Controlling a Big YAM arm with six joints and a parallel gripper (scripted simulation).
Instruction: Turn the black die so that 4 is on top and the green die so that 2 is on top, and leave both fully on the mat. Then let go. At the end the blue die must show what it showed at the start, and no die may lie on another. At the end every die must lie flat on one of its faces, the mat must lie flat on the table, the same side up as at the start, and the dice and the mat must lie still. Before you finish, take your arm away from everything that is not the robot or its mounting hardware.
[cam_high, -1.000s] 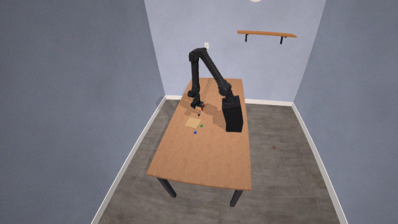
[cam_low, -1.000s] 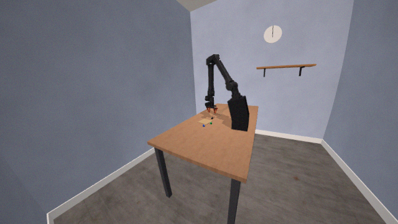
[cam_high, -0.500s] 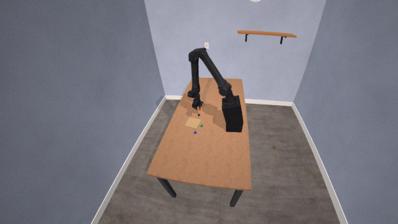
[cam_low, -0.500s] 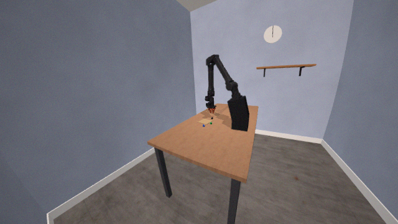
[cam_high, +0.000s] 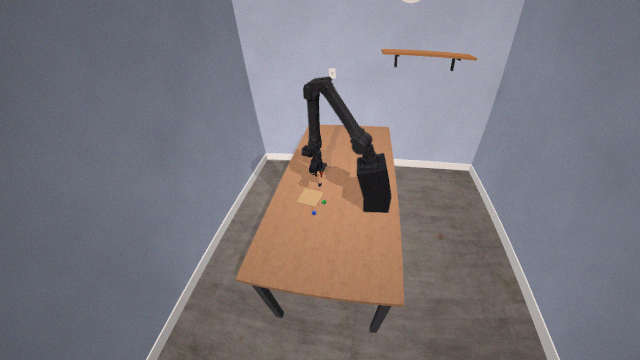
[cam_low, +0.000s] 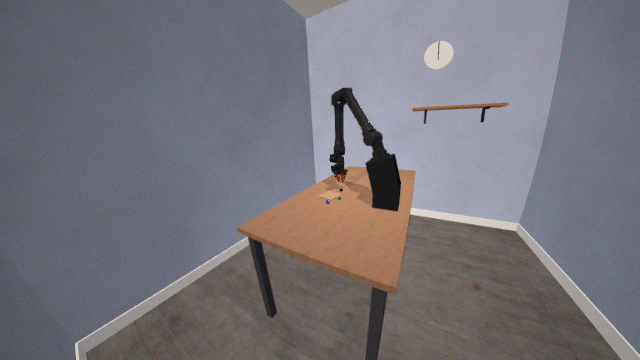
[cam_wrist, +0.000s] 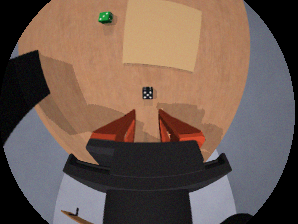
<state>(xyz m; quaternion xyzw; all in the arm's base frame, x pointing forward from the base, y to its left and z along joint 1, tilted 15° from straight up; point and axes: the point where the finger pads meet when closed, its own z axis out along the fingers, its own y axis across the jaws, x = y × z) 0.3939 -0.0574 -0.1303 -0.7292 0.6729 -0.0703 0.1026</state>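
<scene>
My gripper is now 8 cm above the black die. From my hand the other things lie so: green die (9 cm behind, 15 cm to the left, 8 cm below); blue die (6 cm behind, 25 cm to the left, 8 cm below); tan mat (2 cm ahead, 13 cm to the left, 9 cm below).
</scene>
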